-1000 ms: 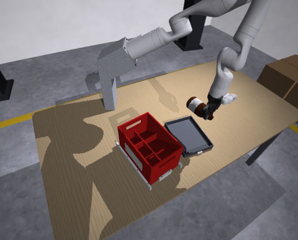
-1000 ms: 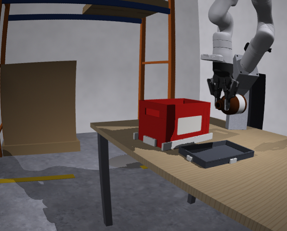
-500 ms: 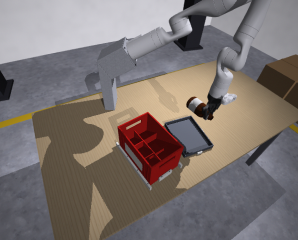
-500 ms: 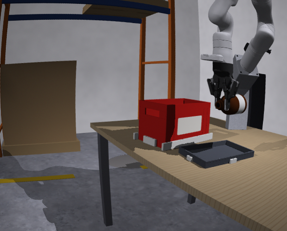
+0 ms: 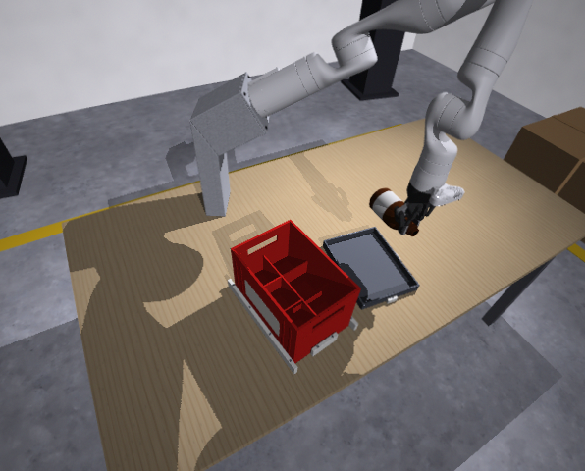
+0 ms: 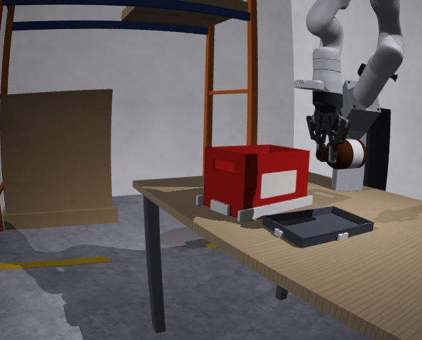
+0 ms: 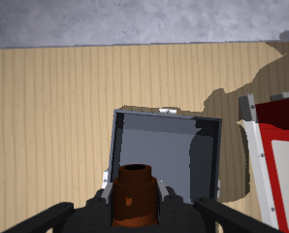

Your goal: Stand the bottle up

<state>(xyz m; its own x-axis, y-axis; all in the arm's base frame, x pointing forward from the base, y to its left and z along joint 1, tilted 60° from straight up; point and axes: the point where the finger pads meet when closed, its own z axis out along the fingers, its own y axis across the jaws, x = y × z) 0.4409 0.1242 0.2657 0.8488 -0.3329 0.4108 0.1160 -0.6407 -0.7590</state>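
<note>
Now: hand 5 cm past the brown bottle and 1 cm to the left of it. From my hand the other things lie so: dark grey tray: 19 cm below, 5 cm to the right, 4 cm behind; then red crate: 33 cm to the right, 12 cm below, 2 cm ahead.
</note>
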